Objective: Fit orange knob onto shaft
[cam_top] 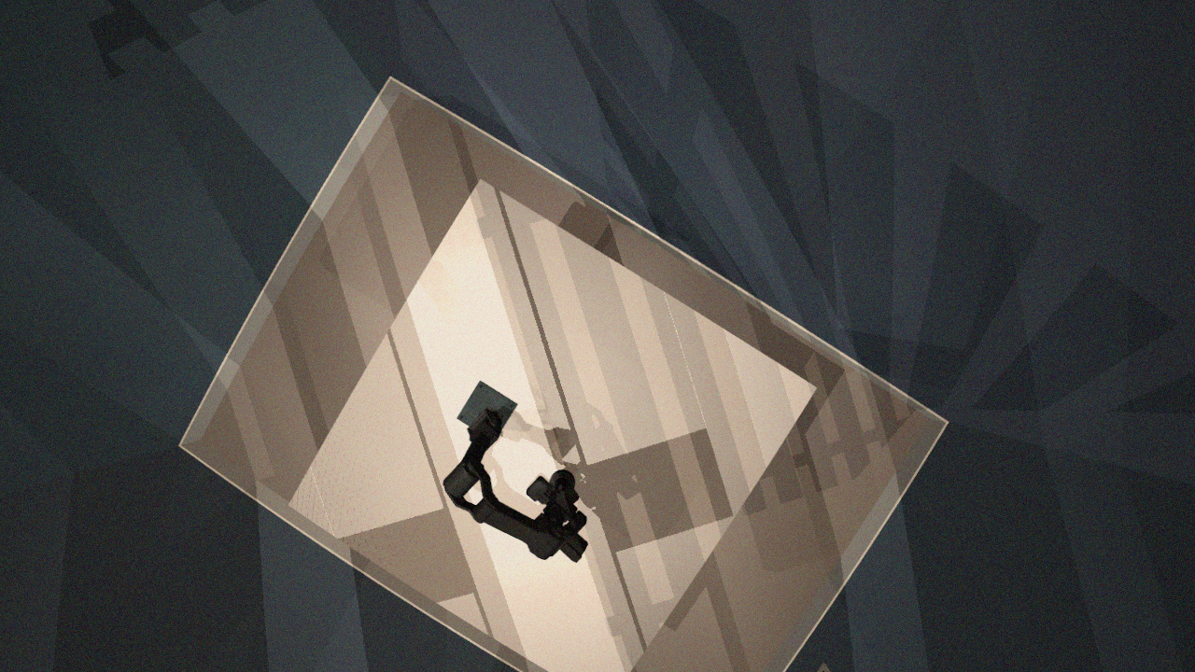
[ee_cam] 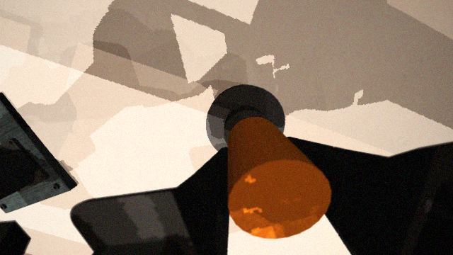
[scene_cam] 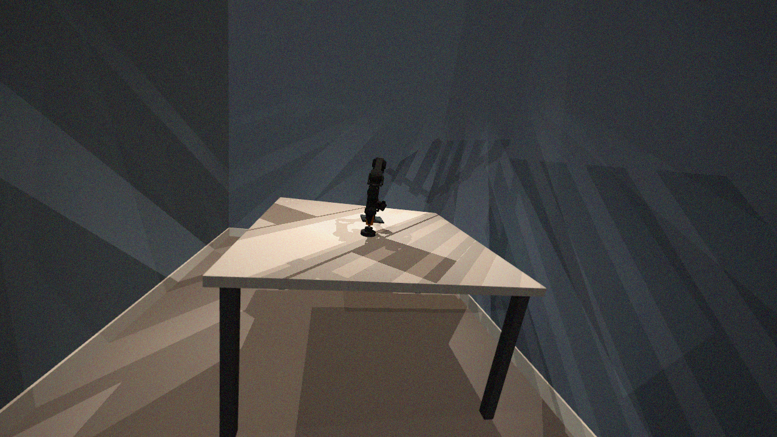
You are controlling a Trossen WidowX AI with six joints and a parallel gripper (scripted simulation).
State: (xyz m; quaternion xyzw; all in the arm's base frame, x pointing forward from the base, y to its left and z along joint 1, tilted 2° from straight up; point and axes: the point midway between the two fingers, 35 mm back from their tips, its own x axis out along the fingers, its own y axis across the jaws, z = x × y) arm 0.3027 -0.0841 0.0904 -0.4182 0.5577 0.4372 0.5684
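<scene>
Right now my gripper tip is 40 mm above the round pedestal. From my gripper tip the other things lie so: orange knob: 30 mm above.
</scene>
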